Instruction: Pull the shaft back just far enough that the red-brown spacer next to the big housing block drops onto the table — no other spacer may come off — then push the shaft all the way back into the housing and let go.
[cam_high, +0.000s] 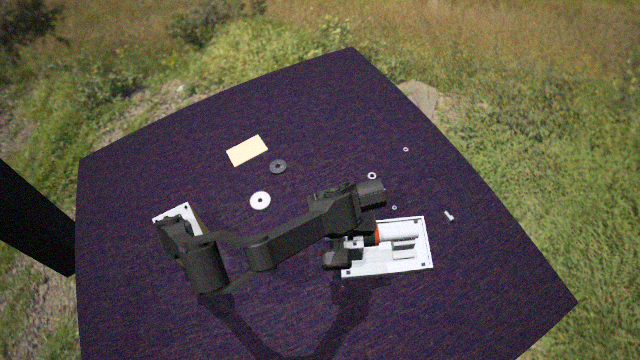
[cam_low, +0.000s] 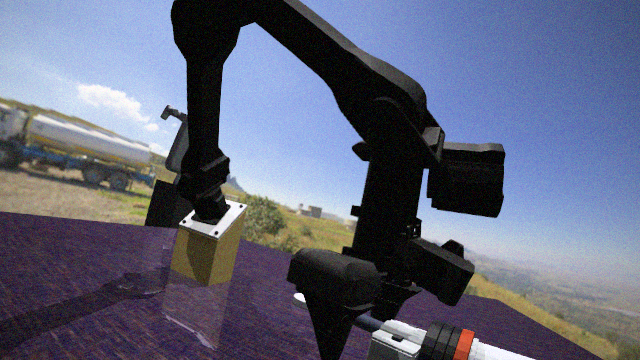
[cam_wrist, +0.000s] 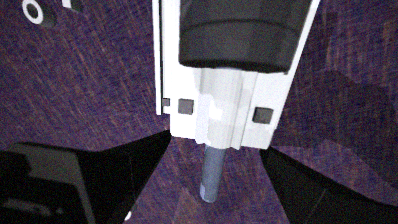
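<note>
Right now my gripper tip is 60 mm short of the shaft, 30 mm to the left of it and 30 mm below it. The rest, counted from my gripper tip: orange-red spacer: 80 mm ahead, 40 mm to the right, 30 mm above; small screw: 310 mm ahead, 90 mm to the right, 40 mm below; cream card: 60 mm behind, 450 mm to the left, 40 mm below.
</note>
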